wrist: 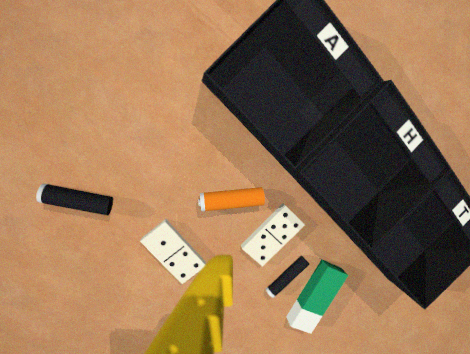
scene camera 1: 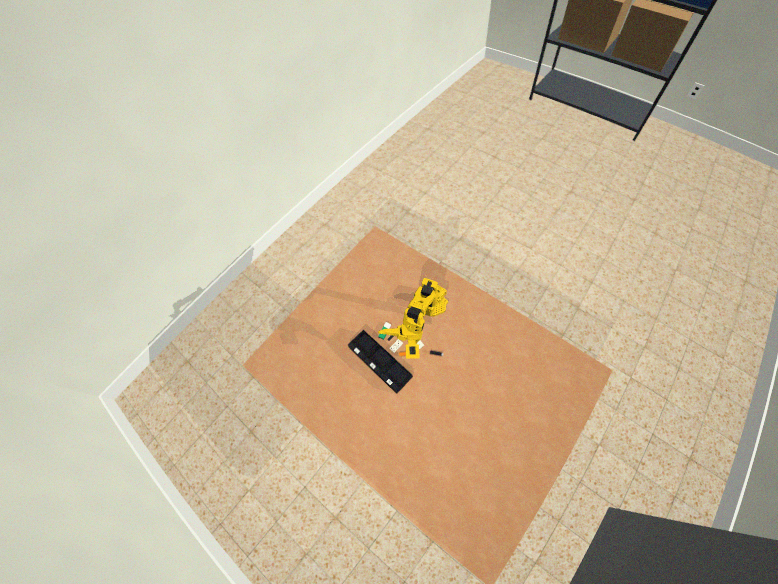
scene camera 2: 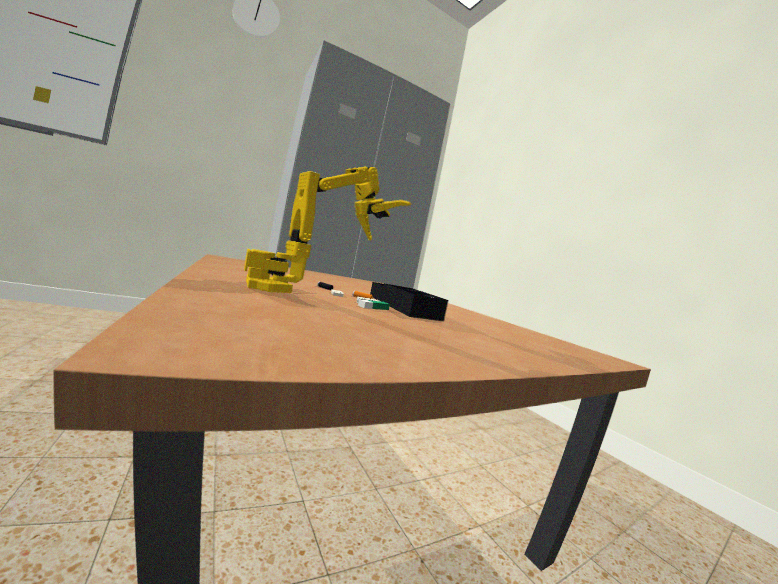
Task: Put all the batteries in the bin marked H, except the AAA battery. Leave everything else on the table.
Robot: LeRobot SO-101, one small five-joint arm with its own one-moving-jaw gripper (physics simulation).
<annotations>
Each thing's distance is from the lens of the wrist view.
black three-compartment bin (wrist: 301,85): 0.22 m
orange battery (wrist: 239,198): 0.21 m
</annotations>
